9 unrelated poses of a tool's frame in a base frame.
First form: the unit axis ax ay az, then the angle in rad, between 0 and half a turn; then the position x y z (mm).
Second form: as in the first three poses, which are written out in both.
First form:
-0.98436, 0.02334, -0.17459, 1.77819, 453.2, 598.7, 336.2
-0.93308, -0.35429, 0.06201, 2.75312, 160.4, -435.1, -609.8
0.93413, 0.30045, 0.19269, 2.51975, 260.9, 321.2, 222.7
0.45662, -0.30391, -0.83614, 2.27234, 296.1, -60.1, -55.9
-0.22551, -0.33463, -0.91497, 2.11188, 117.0, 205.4, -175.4
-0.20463, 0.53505, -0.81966, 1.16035, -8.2, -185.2, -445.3
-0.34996, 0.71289, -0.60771, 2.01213, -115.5, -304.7, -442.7
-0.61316, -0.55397, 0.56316, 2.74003, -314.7, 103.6, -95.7
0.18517, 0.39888, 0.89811, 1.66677, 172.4, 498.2, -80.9
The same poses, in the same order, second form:
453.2, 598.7, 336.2, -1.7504, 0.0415, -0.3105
160.4, -435.1, -609.8, -2.5689, -0.9754, 0.1707
260.9, 321.2, 222.7, 2.3538, 0.7571, 0.4855
296.1, -60.1, -55.9, 1.0376, -0.6906, -1.9000
117.0, 205.4, -175.4, -0.4762, -0.7067, -1.9323
-8.2, -185.2, -445.3, -0.2374, 0.6208, -0.9511
-115.5, -304.7, -442.7, -0.7042, 1.4344, -1.2228
-314.7, 103.6, -95.7, -1.6801, -1.5179, 1.5431
172.4, 498.2, -80.9, 0.3086, 0.6648, 1.4969

